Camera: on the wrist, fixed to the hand. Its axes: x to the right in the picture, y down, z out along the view.
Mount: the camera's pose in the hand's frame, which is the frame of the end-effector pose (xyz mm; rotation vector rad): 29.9 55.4 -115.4 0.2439 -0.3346 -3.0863
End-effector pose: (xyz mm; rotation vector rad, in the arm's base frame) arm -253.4 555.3 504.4 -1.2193 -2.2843 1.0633
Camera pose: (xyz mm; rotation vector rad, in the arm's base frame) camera -170.7 651.8 537.9 2.2192 -1.1180 -0.1434
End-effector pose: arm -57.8 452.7 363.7 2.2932 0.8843 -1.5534
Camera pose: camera 70.7 477.5 376.4 0.7952 -1.7170 0.5457
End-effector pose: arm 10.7 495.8 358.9 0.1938 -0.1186 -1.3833
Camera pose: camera 92.3 483.8 256.5 -0.1070 0.1014 1.7647
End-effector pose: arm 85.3 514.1 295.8 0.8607 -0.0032 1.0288
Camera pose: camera 16.6 621.3 263.1 0.2954 0.8606 -2.0073
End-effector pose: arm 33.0 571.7 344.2 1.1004 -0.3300 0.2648
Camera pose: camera 55.0 701.0 353.8 0.7184 1.2954 -2.5923
